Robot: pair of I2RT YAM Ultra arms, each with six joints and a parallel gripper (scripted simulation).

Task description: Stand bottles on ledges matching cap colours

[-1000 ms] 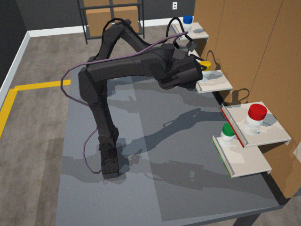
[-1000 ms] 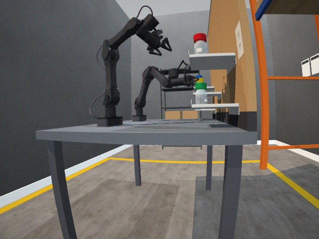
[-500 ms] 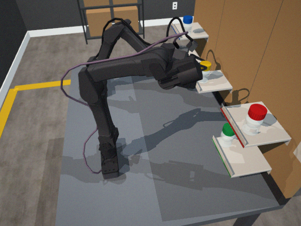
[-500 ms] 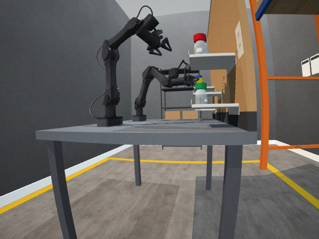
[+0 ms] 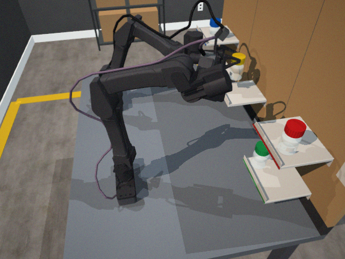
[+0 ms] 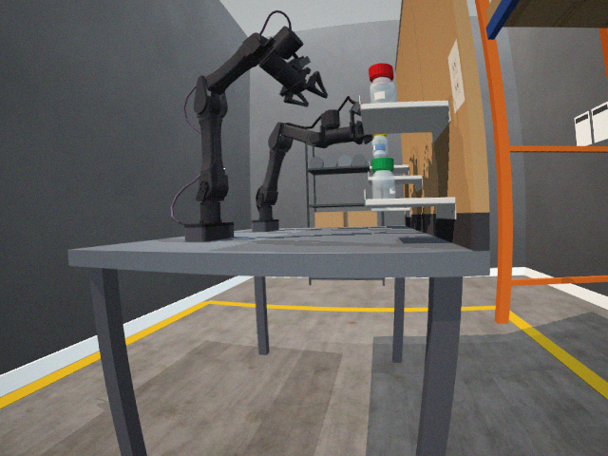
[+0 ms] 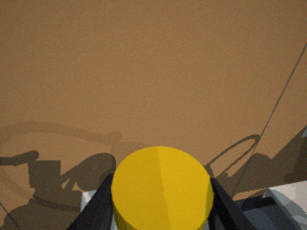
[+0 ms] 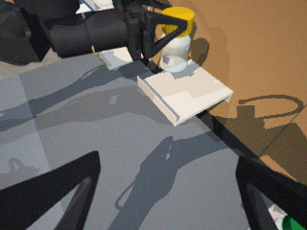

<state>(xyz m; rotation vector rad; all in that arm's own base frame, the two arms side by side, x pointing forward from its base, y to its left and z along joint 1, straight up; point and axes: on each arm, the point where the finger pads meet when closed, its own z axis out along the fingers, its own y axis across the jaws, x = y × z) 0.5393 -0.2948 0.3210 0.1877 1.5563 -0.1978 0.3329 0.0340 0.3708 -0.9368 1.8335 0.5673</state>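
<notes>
Right now the blue-capped bottle is 340 mm to the left of my left hand, 30 mm below it and 20 mm ahead of it. Round my left hand: green-capped bottle: 340 mm to the right, 230 mm below, 10 mm behind; then brown wall: 150 mm ahead, 80 mm above, 20 mm to the right; then yellow-capped bottle: 50 mm below.
</notes>
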